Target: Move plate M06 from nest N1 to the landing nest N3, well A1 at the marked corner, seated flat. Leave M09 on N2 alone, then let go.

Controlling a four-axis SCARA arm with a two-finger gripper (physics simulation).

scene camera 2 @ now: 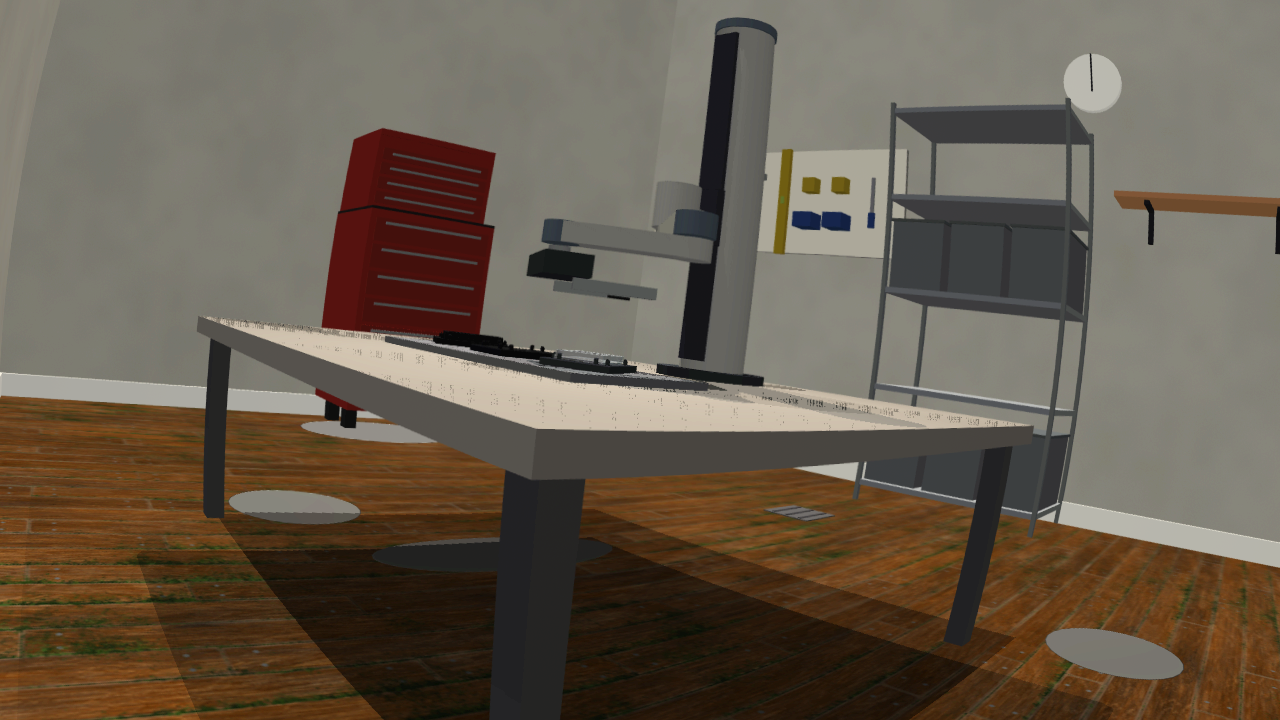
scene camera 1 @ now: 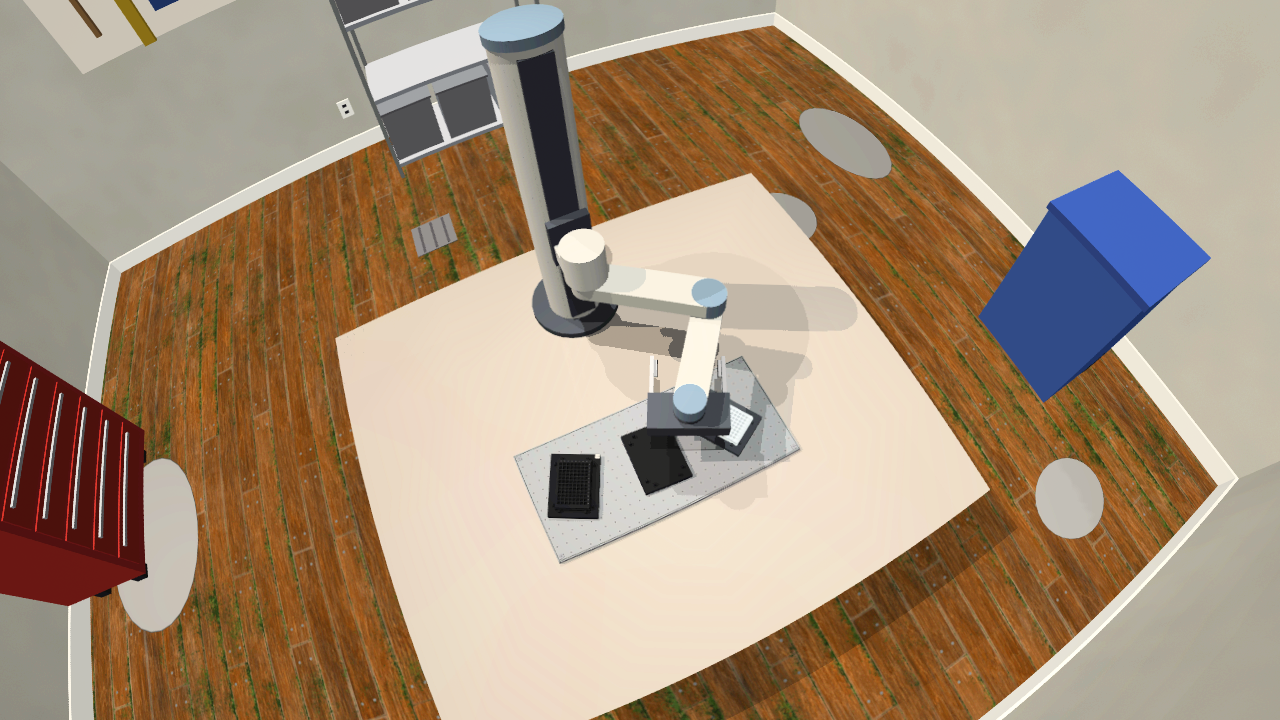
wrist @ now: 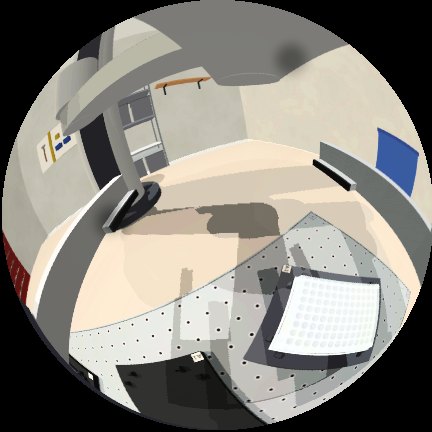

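Observation:
The white plate M06 [scene camera 1: 739, 424] [wrist: 330, 315] sits on the dark nest N1 [wrist: 262, 342] at the right end of the perforated board. The black landing nest N3 [scene camera 1: 656, 467] [wrist: 180, 392] in the middle of the board bears no plate; its white A1 tag [wrist: 198, 356] shows in the wrist view. The black plate M09 [scene camera 1: 573, 481] sits on nest N2 [scene camera 1: 572, 514] at the left end. My gripper [scene camera 1: 686, 367] [scene camera 2: 617, 293] [wrist: 224, 159] is open and empty. It hangs well above the board, its body over the space between N3 and N1, its fingers reaching towards the column side.
The perforated board [scene camera 1: 537, 456] [wrist: 150, 332] lies on the pale table [scene camera 1: 465, 582] [scene camera 2: 358, 376]. The arm's column [scene camera 1: 537, 152] [scene camera 2: 751, 179] stands behind the board. A red cabinet [scene camera 1: 71, 474] [scene camera 2: 416, 241], a blue box [scene camera 1: 1074, 286] and a shelf rack [scene camera 2: 993, 207] stand away from the table.

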